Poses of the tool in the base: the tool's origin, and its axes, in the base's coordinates. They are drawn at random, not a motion.
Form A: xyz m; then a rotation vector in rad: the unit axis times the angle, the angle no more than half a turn.
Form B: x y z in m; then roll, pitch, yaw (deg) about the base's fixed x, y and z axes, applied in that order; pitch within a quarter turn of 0, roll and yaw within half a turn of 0. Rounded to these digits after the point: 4 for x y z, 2 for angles.
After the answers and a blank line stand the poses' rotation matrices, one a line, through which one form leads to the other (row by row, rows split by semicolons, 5 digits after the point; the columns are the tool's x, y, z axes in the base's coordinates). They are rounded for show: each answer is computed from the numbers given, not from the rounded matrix.
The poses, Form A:
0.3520 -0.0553 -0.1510 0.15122 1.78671 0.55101
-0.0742 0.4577 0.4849 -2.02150 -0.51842 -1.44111
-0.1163 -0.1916 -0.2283 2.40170 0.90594 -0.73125
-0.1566 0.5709 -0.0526 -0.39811 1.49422 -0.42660
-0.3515 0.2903 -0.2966 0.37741 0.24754 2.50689
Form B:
0.3520 -0.0553 -0.1510 113.12 61.37 127.53
-0.0742 0.4577 0.4849 -134.02 -70.33 -4.52
-0.1163 -0.1916 -0.2283 162.65 38.36 35.26
-0.1566 0.5709 -0.0526 -85.49 59.63 -86.56
-0.3515 0.2903 -0.2966 15.30 -12.25 143.78

-0.29189 -0.18033 0.93930; 0.38002 0.87935 0.28692; -0.87771 0.44070 -0.18815
0.33548 0.62030 0.70900; -0.02649 -0.74610 0.66530; 0.94167 -0.24198 -0.23387
0.64030 0.70210 -0.31155; 0.45268 -0.67260 -0.58540; -0.62056 0.23380 -0.74850
0.03034 0.02691 0.99918; -0.50467 0.86327 -0.00793; -0.86278 -0.50402 0.03977
-0.78835 -0.52482 0.32106; 0.57748 -0.81122 0.09191; 0.21221 0.25786 0.94259

